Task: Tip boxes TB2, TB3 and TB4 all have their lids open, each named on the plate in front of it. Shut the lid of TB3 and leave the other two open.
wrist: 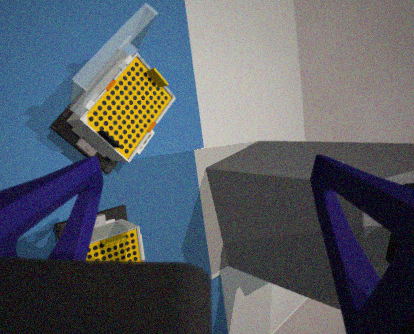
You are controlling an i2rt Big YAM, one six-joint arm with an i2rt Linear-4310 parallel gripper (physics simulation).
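Places are measured from the arm's base along level axes (x ahead, y left, z up), in metres.
Pixels of known places: gripper, fingertip midpoint: [206, 167].
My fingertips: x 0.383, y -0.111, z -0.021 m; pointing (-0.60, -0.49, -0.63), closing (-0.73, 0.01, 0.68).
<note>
For each thing: its top centre in the pictures, then the offset to it from my fingertips. "spot": a spot on its surface instead. Level surfaces: height alone.
- dark piece, surface spot: [64, 123] spot: 0.033 m right, 0.037 m back, 0.314 m down
- second tip box, middle of its top: [122, 280] 0.174 m left, 0.075 m back, 0.247 m down
- blue surface, its level: 0.322 m down
A tip box [131, 107] with a yellow, hole-dotted top stands at the upper left of the wrist view. Its clear lid [114, 50] stands open on its upper-left side. A dark piece [64, 123] shows along its lower-left side; no name can be read. A second tip box [117, 247] shows partly at the lower left, cut off by the dark body below; its lid state and name cannot be told. A third box does not show. My gripper [206, 167] is wide open, with nothing between its blue fingertips; the left fingertip appears just below the upper box.
A large dark grey block [270, 215] appears between the fingers and behind the right one. The blue surface [170, 185] ends at an edge near the middle, with pale surfaces beyond it. A dark rounded body [100, 295] covers the lower left.
</note>
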